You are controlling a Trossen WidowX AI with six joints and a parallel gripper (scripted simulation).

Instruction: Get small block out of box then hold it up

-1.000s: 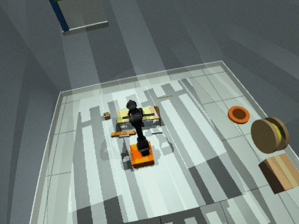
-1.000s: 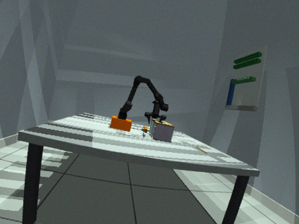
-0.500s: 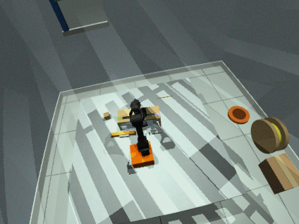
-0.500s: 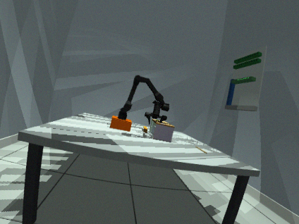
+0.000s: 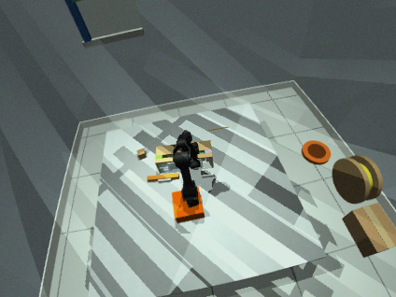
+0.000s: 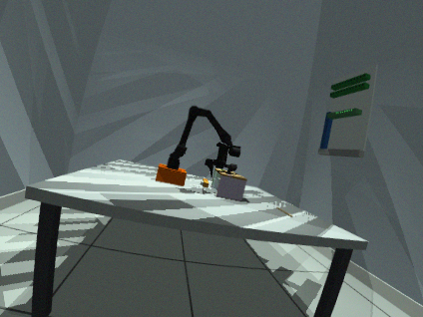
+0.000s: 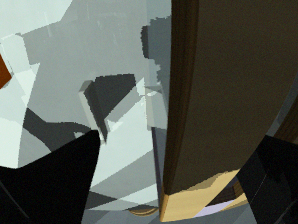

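Right now my gripper tip is 50 mm short of the green block and 30 mm to the left of it. Round my gripper tip: tan block (370 mm to the left, 280 mm ahead, 60 mm below); then thin stick (300 mm ahead, 260 mm to the right, 80 mm below); then box (90 mm to the left, 60 mm ahead, 30 mm below).
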